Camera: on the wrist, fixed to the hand. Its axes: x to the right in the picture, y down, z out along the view.
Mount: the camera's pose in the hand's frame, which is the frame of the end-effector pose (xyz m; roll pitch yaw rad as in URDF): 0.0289 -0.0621 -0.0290 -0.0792 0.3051 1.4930
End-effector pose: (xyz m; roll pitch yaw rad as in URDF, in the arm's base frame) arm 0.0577 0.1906 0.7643 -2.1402 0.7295 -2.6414
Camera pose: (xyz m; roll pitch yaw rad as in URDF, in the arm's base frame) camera 0.0034 0.1506 0.7957 2.2531 0.5536 1.6202
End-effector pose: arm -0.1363 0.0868 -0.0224 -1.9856 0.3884 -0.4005
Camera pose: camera -0.0884 0.0649 0.0301 2.5954 0.8060 -2.2872
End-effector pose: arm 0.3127 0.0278 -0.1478 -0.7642 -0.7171 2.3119
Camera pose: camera 0.3556 0.0770 -0.1122 -1.1521 0.6569 2.9610
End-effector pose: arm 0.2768 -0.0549 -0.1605 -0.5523 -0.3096 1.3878
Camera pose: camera 0.3483 -0.0426 -0.1442 -0.5767 0.7700 2.5267
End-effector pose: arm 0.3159 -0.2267 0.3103 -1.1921 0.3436 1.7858
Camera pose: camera 0.3555 -0.1740 0.3448 1.2636 1.2922 -1.6225
